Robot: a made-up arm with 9 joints. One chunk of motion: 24 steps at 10 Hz.
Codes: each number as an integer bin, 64 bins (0 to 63) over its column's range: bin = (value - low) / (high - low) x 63, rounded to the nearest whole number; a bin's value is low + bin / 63 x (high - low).
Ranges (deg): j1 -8..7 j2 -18..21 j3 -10..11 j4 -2..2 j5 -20..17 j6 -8..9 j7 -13..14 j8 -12..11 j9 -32..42
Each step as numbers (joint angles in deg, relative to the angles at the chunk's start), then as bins.
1 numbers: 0.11 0.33 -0.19 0.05 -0.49 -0.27 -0.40 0.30 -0.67
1 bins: 34 30 29 32 33 29 29 34 27
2 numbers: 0.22 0.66 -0.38 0.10 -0.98 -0.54 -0.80 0.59 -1.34
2 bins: 35 30 29 33 32 28 28 34 26
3 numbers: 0.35 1.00 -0.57 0.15 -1.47 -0.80 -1.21 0.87 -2.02
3 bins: 35 31 28 34 32 27 28 35 26
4 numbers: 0.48 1.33 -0.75 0.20 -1.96 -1.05 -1.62 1.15 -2.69
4 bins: 36 31 28 35 31 26 27 36 25
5 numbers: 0.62 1.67 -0.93 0.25 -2.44 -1.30 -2.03 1.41 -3.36
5 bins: 36 32 27 35 30 25 26 37 24
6 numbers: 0.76 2.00 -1.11 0.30 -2.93 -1.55 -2.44 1.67 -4.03
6 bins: 37 32 27 36 29 24 25 37 24
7 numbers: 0.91 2.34 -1.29 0.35 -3.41 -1.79 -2.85 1.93 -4.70
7 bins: 37 33 26 37 28 23 24 38 23
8 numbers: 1.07 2.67 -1.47 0.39 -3.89 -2.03 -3.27 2.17 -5.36
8 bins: 38 33 26 38 27 22 23 39 23
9 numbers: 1.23 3.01 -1.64 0.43 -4.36 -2.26 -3.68 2.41 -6.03
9 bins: 39 34 25 38 27 21 22 39 22
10 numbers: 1.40 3.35 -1.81 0.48 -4.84 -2.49 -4.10 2.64 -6.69
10 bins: 39 34 25 39 26 20 21 40 22
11 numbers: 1.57 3.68 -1.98 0.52 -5.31 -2.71 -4.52 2.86 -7.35
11 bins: 40 35 24 40 25 20 20 41 21
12 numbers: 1.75 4.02 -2.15 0.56 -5.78 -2.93 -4.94 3.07 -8.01
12 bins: 41 36 24 40 24 19 19 41 20
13 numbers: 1.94 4.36 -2.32 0.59 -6.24 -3.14 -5.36 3.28 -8.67
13 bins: 42 36 23 41 23 18 18 42 20
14 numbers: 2.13 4.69 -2.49 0.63 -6.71 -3.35 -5.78 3.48 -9.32
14 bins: 43 37 23 41 23 17 17 42 19
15 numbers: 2.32 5.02 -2.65 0.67 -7.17 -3.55 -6.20 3.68 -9.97
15 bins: 43 37 22 42 22 16 16 43 19
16 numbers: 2.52 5.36 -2.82 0.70 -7.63 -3.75 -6.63 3.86 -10.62
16 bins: 44 38 22 43 21 16 15 43 18
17 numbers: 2.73 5.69 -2.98 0.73 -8.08 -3.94 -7.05 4.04 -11.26
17 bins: 45 38 21 43 20 15 14 44 18
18 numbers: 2.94 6.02 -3.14 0.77 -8.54 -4.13 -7.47 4.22 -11.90
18 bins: 46 39 21 44 20 14 13 44 17
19 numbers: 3.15 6.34 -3.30 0.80 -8.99 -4.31 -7.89 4.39 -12.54
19 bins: 47 39 20 44 19 14 12 45 17
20 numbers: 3.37 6.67 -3.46 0.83 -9.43 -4.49 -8.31 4.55 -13.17
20 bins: 48 40 20 45 18 13 11 45 16
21 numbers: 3.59 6.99 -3.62 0.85 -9.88 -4.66 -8.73 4.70 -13.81
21 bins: 49 40 19 45 17 12 10 46 15
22 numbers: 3.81 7.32 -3.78 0.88 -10.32 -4.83 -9.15 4.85 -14.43
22 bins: 50 41 19 45 16 12 9 46 15
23 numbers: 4.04 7.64 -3.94 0.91 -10.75 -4.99 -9.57 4.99 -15.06
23 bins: 51 41 18 46 16 11 8 47 14
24 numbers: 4.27 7.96 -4.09 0.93 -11.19 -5.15 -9.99 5.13 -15.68
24 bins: 52 42 18 46 15 11 7 47 14
